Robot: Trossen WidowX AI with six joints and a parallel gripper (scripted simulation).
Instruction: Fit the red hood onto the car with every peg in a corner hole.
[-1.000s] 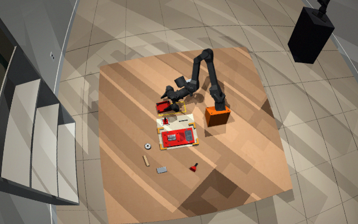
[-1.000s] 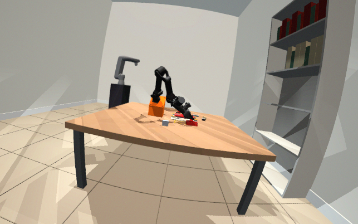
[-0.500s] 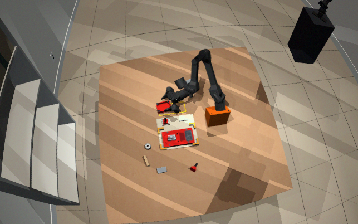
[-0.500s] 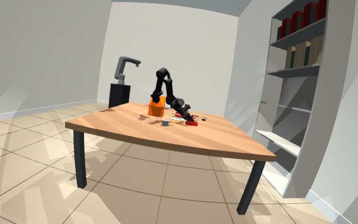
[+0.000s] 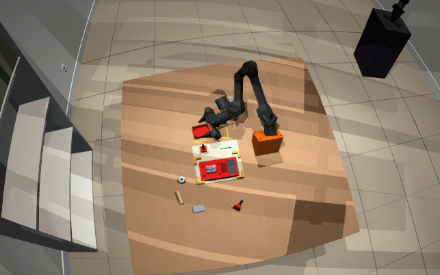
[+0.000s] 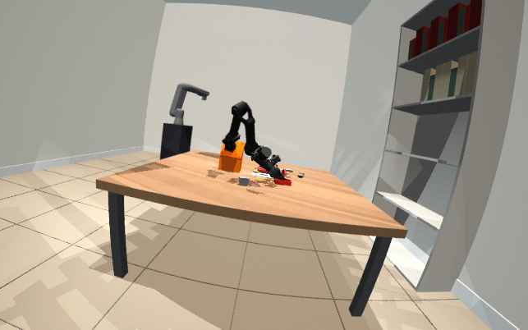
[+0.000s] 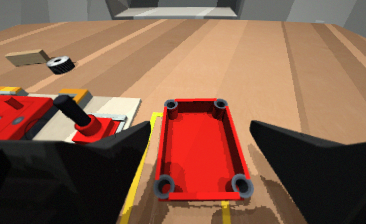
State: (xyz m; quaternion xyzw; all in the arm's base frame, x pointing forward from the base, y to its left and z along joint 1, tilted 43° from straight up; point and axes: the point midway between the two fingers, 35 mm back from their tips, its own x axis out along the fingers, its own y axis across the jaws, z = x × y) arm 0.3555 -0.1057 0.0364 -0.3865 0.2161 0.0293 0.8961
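Right now my gripper tip is 2 cm above the red hood and 1 cm past it. The rest, counted from my gripper tip: wooden dowel: 39 cm to the left, 11 cm ahead, 2 cm below.
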